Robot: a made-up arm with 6 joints. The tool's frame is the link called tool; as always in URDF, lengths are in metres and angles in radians. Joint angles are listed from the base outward.
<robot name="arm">
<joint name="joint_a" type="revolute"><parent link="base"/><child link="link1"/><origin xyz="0.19 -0.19 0.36" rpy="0.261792 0.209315 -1.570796"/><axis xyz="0 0 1"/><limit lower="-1.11" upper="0.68"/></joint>
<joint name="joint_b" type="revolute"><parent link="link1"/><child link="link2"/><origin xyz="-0.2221 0.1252 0.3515" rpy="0 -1.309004 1.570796"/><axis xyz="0 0 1"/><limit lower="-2.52" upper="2.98"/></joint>
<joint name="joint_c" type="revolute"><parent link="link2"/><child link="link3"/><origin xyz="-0.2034 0.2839 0.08" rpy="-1.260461 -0.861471 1.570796"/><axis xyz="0 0 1"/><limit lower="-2.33" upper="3.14"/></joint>
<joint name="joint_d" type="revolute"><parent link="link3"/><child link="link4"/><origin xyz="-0.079 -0.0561 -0.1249" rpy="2.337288 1.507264 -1.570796"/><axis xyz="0 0 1"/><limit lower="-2.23" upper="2.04"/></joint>
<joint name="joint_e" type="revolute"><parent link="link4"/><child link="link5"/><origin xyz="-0.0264 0.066 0.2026" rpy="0.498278 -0.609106 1.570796"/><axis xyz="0 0 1"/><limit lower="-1.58" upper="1.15"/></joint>
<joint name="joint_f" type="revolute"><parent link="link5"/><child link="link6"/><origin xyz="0.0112 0.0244 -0.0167" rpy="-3.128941 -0.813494 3.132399"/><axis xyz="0 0 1"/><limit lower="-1.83" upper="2.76"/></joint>
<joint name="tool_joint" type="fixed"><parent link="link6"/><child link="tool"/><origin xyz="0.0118 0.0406 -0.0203" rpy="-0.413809 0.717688 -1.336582"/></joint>
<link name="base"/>
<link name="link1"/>
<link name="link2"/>
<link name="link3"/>
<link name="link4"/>
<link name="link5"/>
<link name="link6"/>
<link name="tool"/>
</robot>
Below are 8 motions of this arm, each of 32 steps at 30 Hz.
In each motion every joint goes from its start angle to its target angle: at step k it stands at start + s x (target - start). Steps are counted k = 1, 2, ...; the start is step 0. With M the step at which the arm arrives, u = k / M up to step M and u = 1 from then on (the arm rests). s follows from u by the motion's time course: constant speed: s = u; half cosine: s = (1 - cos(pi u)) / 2; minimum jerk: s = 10 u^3 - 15 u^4 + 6 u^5.
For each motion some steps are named. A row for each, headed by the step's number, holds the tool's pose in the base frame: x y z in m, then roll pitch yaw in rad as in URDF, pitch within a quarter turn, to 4 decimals.
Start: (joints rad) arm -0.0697 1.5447 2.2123 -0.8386 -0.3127 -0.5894
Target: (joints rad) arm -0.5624 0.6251 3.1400 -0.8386 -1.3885 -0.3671
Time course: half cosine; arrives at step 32
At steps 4, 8, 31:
4: -0.1023 0.0408 0.5780 2.1425 -0.2574 0.9752
8: -0.0967 0.0864 0.5644 2.1122 -0.3695 0.7875
31: 0.2658 0.4244 0.6686 2.8592 -0.4643 -1.4702

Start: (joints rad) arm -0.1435 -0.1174 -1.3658 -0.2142 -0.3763 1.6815
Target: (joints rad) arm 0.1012 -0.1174 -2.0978 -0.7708 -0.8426 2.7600
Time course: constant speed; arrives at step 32
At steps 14, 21, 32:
14: 0.3740 0.5192 0.8207 3.0126 -0.1763 1.9164
21: 0.2826 0.5416 0.8444 2.6659 -0.2116 1.9190
32: 0.1300 0.5424 0.8625 2.1781 -0.4616 1.9823

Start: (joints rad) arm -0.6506 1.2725 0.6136 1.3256 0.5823 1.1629
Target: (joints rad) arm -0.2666 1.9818 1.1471 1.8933 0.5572 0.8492
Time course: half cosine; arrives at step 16
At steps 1, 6, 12, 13, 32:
1: 0.3698 -0.2584 0.5295 -1.3125 -0.9287 -0.3134
6: 0.3538 -0.2554 0.5736 -1.5991 -1.1505 0.1373
12: 0.3262 -0.2118 0.6541 -2.5881 -1.1500 1.6272
13: 0.3215 -0.2040 0.6616 -2.6323 -1.1183 1.7445
32: 0.3144 -0.1928 0.6709 -2.6647 -1.0733 1.8810

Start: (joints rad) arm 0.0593 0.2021 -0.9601 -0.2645 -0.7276 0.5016
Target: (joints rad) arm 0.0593 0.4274 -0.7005 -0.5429 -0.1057 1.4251
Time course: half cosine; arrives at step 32
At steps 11, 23, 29, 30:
11: 0.4587 0.3362 0.5626 -2.2667 -0.4292 1.8959
23: 0.4706 0.2572 0.5536 -2.3658 0.1553 1.6378
29: 0.4714 0.2364 0.5553 -2.4227 0.3287 1.5623
30: 0.4714 0.2349 0.5555 -2.4275 0.3415 1.5564

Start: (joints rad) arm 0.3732 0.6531 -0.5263 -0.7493 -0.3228 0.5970
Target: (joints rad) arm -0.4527 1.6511 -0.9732 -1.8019 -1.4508 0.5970
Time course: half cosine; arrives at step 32
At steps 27, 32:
27: 0.4501 -0.0605 0.2855 -1.4200 0.5214 -2.5026
32: 0.4280 -0.0884 0.2714 -1.4637 0.4311 -2.4504

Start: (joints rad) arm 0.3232 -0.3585 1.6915 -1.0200 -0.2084 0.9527
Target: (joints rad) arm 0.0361 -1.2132 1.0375 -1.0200 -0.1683 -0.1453
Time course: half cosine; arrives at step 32
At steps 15, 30, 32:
15: -0.0040 -0.0834 0.8126 -1.7677 -0.0794 -0.0123
30: 0.1536 -0.0630 0.7713 -0.6024 -0.4545 -0.4656
32: 0.1564 -0.0625 0.7713 -0.5786 -0.4552 -0.4803

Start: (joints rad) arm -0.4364 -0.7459 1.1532 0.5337 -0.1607 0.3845
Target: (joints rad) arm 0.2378 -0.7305 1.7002 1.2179 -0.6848 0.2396
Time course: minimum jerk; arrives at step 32
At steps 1, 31, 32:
1: 0.2855 -0.0061 0.7248 -0.4586 -0.2828 -1.9492
31: -0.0106 0.0394 0.7073 -0.4083 -0.6024 -2.2672
32: -0.0107 0.0394 0.7073 -0.4082 -0.6024 -2.2673

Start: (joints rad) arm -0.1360 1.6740 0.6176 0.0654 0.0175 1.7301
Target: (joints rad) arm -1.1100 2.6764 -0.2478 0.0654 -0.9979 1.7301
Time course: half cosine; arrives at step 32
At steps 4, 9, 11, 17, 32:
4: 0.2785 -0.1833 0.7604 2.4105 0.1300 -0.0773
9: 0.3200 -0.2238 0.7588 2.1896 0.2496 -0.2350
11: 0.3390 -0.2511 0.7545 2.0605 0.3172 -0.3294
17: 0.3700 -0.3662 0.7241 1.5699 0.5469 -0.7052
32: 0.2755 -0.5552 0.6634 0.5779 0.8042 -1.5468

